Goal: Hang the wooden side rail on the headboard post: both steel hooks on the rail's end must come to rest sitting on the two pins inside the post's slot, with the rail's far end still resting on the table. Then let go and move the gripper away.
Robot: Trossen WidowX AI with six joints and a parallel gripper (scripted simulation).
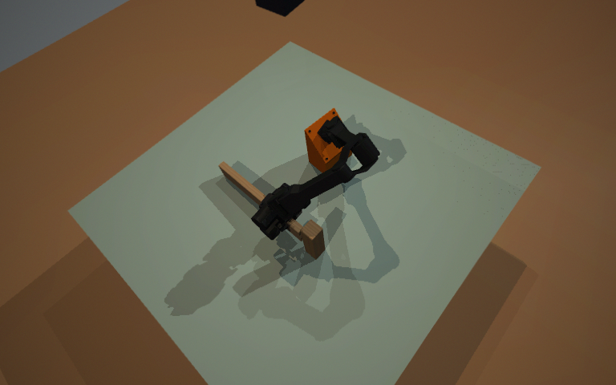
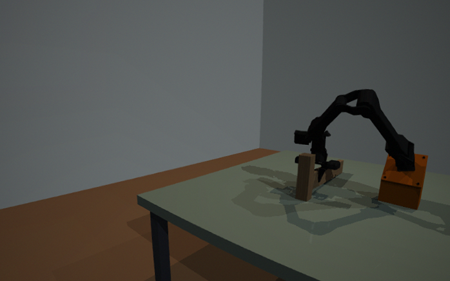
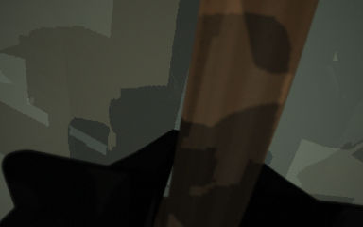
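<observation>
Right now my gripper tip is 1 cm short of the headboard post, 12 cm to the right of it and 4 cm below it.
</observation>
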